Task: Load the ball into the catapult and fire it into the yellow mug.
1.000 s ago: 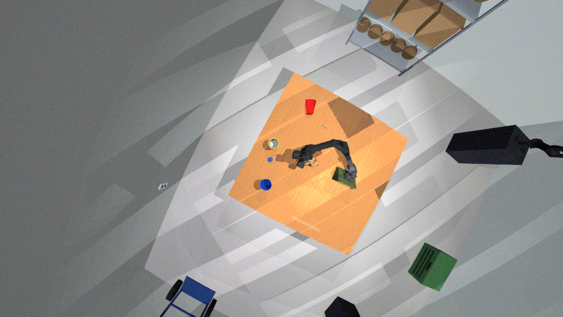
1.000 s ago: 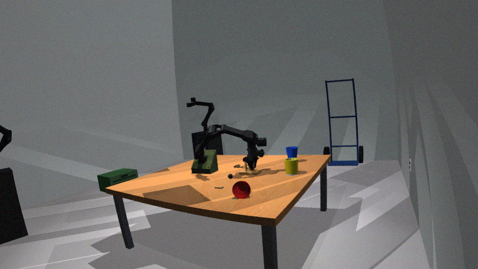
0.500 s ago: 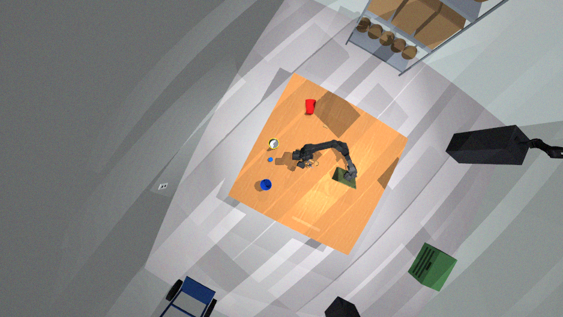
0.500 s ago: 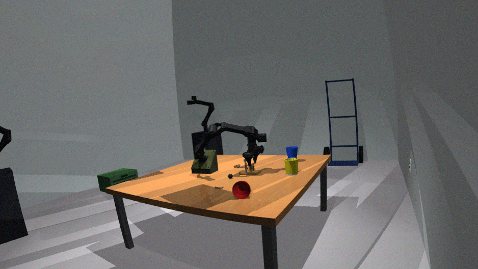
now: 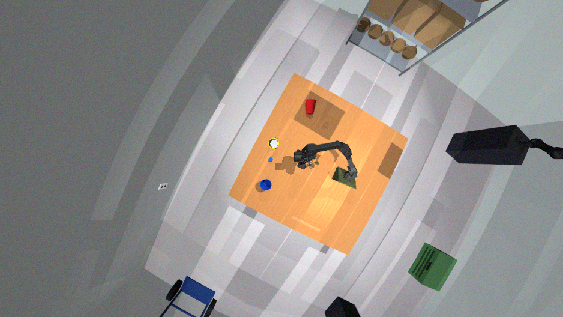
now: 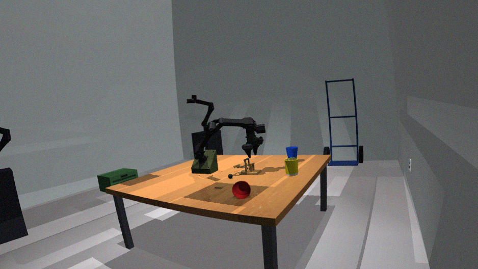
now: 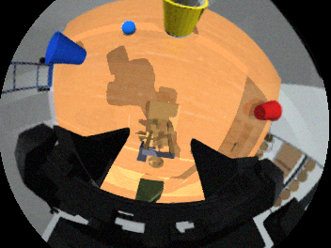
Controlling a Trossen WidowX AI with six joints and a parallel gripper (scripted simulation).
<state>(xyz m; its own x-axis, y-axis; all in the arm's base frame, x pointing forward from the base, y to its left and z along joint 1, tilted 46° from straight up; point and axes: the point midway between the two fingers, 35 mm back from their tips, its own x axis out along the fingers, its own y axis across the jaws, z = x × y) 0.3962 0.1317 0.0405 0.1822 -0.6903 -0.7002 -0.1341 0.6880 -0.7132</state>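
My gripper tip is 16 cm to the left of the dark ball, 10 cm above it and 9 cm past it. The rest, counted from my gripper tip: blue ball (22 cm ahead, 17 cm to the left, 10 cm below); then wooden catapult (7 cm below, 7 cm behind, 1 cm to the left); then yellow mug (27 cm ahead, 9 cm below, 4 cm to the left).
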